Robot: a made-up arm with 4 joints.
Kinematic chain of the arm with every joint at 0, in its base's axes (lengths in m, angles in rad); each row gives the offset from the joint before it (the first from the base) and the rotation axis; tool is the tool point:
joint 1: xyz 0 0 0.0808 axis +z
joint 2: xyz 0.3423 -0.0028 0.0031 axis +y
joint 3: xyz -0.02 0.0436 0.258 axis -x
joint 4: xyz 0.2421 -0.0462 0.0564 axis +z
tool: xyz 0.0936 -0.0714 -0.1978
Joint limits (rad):
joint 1: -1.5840..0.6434
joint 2: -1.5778..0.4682
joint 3: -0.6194..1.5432
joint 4: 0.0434..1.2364
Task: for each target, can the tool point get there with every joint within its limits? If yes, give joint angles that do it. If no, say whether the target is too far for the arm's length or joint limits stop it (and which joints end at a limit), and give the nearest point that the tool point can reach.
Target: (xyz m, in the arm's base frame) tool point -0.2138 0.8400 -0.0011
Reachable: no: joint limits stop it (at a limit: joint 1, joint 2, joint 3, joint 4) | nearest point 0.4751 0.5290 0.0766 | short by 0.760 m
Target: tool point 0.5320 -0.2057 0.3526
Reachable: yes | joints -0.4817 -0.5293 -0.1509 1.0750
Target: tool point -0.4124 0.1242 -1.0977
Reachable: no: too far | nearest point -0.0199 -0.6646 0.0153 | short by 1.419 m
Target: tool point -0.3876 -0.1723 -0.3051
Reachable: no: joint limits stop it (at a limit: joint 1, joint 2, joint 4) | nearest point -0.0644 -0.6730 0.0332 | short by 0.685 m
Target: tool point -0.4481 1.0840 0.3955
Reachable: no: too far | nearest point 0.1455 0.2818 0.4346 | short by 0.999 m
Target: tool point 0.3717 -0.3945 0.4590
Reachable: yes | joints -0.5836 -0.4620 0.9970 0.3100
